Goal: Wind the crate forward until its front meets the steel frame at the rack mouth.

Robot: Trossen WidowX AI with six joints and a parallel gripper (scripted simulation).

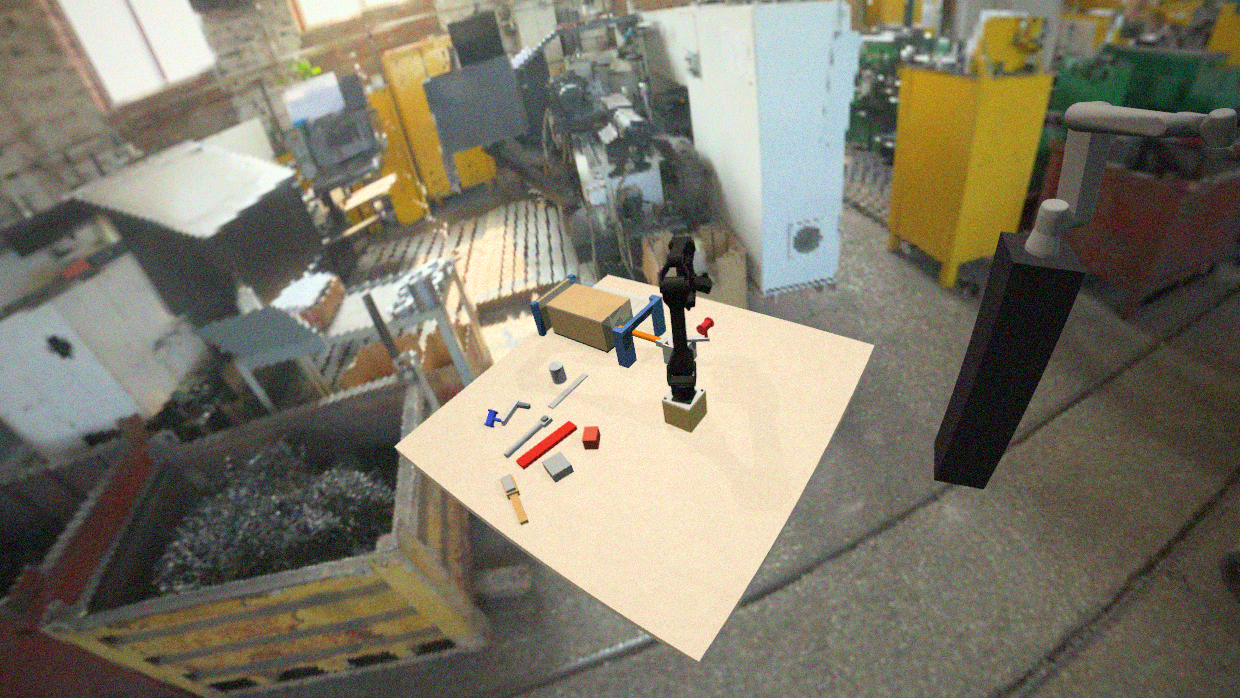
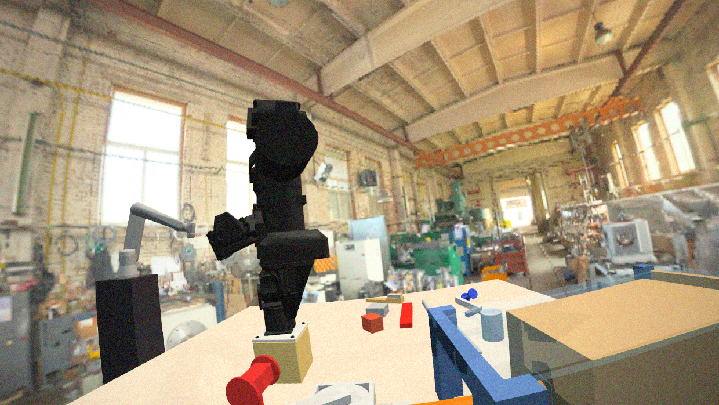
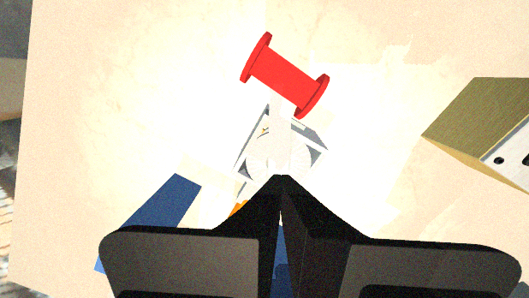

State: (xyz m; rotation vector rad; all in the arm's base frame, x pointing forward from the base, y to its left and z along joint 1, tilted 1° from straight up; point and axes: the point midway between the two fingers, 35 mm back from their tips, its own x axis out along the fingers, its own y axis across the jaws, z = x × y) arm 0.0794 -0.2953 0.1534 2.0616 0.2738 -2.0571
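My gripper tip is 80 mm above the red knob, 50 mm past it and 10 mm to the left of it. Round my gripper tip: red-knobbed winch handle: 110 mm below, 20 mm behind; then blue steel frame: 200 mm ahead, 110 mm below, 20 mm to the right; then grey winch: 180 mm below, 30 mm ahead, 10 mm to the left.
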